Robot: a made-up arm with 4 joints. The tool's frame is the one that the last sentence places.
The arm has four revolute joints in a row. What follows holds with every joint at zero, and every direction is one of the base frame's. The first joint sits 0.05 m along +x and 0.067 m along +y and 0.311 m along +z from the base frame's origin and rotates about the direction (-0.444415, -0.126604, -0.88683). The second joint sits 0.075 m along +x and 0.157 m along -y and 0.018 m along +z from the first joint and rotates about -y. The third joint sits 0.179 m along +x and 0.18 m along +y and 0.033 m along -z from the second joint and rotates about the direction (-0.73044, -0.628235, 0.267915). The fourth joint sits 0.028 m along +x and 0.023 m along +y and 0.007 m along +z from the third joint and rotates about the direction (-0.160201, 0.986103, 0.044). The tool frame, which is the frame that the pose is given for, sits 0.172 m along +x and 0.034 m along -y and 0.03 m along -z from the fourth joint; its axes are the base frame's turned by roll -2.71, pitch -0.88 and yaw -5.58 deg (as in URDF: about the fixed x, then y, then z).
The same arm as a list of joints. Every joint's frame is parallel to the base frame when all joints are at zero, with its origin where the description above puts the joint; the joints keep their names.
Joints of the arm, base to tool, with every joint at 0 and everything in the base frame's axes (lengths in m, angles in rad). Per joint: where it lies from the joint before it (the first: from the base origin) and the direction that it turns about. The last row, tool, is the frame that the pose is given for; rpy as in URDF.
joint 1: offset 0.05 0.067 0.311 axis -0.444415 -0.126604 -0.88683
joint 2: offset 0.075 -0.157 0.018 axis -y
joint 3: offset 0.179 0.18 -0.033 axis -0.73044 -0.628235 0.267915
joint 4: offset 0.028 0.023 0.007 axis -0.160201 0.986103 0.044
tool: offset 0.172 -0.034 -0.03 rpy -0.0473 -0.0154 -0.0974

